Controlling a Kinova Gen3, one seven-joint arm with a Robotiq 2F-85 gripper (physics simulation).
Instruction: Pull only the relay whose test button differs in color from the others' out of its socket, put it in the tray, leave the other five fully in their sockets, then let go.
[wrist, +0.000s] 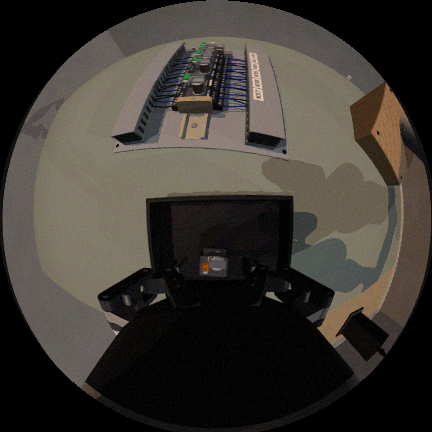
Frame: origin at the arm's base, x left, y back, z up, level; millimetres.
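Seen in the pictures: gripper, fingertip midpoint: (214, 264).
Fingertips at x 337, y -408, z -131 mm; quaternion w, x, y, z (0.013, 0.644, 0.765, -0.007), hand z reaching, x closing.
Observation:
Offsets run from my fingertips to a thing's middle. "*": to the spot under its first point.
A relay @[dy -2, dx -2, dz -10 mm] (214, 265) with an orange test button and a clear cover is in the black tray @[* dy -6, dx -68, dz -3 mm] (219, 199), at the tray's near part. My gripper (214, 264) is open, with its fingers apart on the left and right of the relay and a gap on each side. Whether the relay rests flat on the tray floor is hard to tell. The other relays @[dy -61, dx -211, dz +13 mm] (198, 86), with green test buttons, stand in the socket row @[dy -65, dx -281, dz -15 mm] (218, 95) on the rail at the top. The far ones are small and overlap, so how they sit is hard to make out.
Grey wire ducts @[dy -156, dx -288, dz -12 mm] (155, 95) @[dy +24, dx -300, dz -12 mm] (265, 100) flank the socket row, with blue wires between. A tan end block @[dy -59, dx -193, dz -9 mm] (195, 104) is at the row's near end, on the mounting plate @[* dy -92, dx -139, dz -32 mm] (165, 142). A brown wooden box (379, 127) is at the right. A dark bracket-like object (363, 334) is at the lower right.

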